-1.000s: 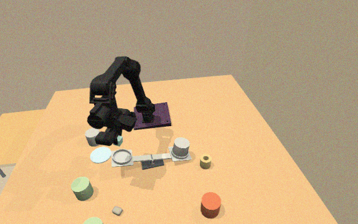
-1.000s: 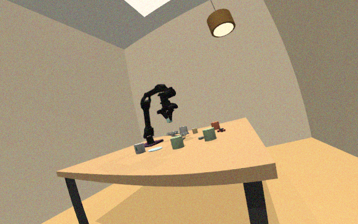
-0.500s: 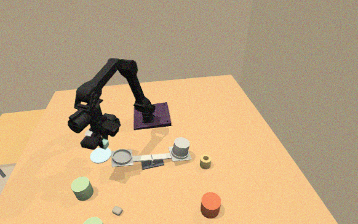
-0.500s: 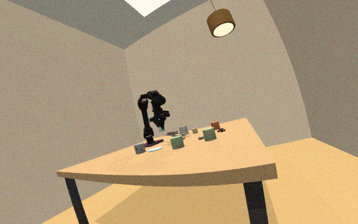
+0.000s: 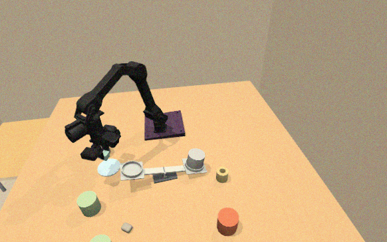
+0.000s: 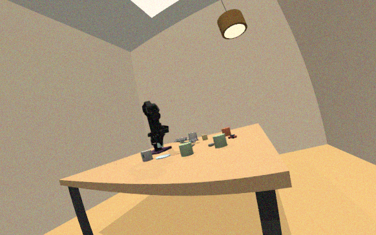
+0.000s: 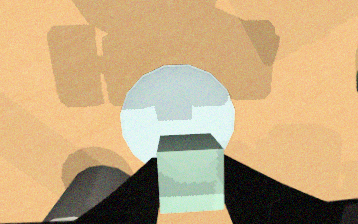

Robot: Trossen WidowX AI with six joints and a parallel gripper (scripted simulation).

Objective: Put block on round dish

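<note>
The pale blue round dish lies 7 cm below my gripper tip. The rest, counted from my gripper tip: small grey pebble 28 cm ahead, 15 cm to the left, 7 cm below; pale green block right at my gripper tip; yellow ring 5 cm ahead, 49 cm to the left, 5 cm below.
</note>
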